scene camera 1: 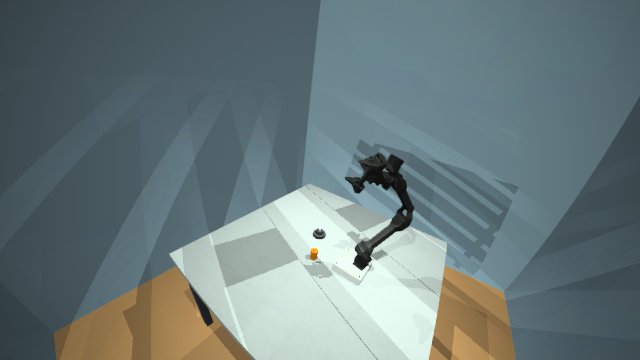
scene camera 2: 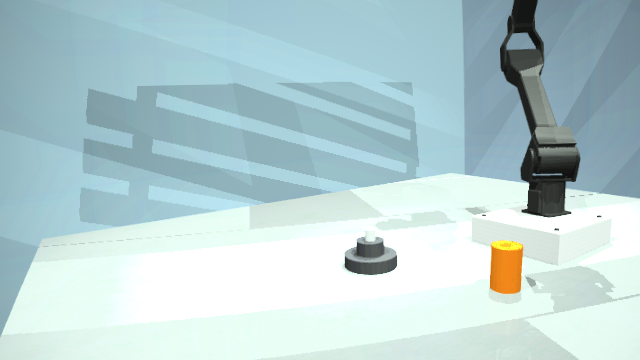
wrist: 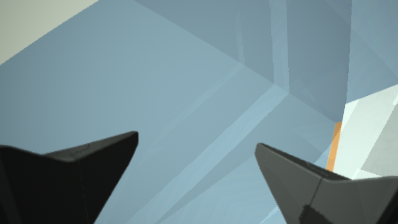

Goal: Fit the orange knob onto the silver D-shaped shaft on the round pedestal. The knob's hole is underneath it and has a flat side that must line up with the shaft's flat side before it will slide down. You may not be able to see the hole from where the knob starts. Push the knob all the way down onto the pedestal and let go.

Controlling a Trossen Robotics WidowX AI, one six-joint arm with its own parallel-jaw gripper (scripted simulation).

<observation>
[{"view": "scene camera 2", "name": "orange knob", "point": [506,257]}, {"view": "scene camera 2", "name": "dark round pedestal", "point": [371,257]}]
</observation>
